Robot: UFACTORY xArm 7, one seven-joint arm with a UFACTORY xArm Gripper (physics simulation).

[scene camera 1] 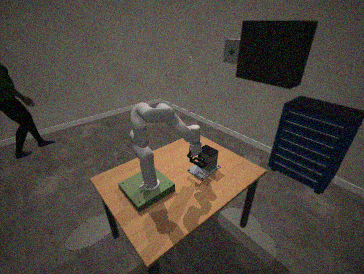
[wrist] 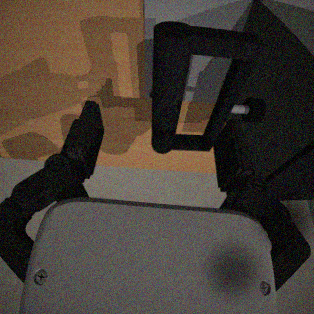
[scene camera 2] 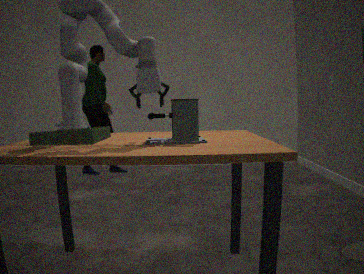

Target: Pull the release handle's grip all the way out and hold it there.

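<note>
The release handle's black grip is a rectangular frame sticking out from the side of a dark grey box. In the wrist view a short pale rod shows between the grip and a dark collar on the box. My gripper is open and empty, pointing down. In scene camera 2 its fingertips are a little above the grip, one on each side of the grip's outer end. In the wrist view the grip's frame partly hides the right finger.
The box stands on a light metal plate on the wooden table. The arm stands on a green base block. A person, a blue drawer cabinet and a dark wall box are beyond the table.
</note>
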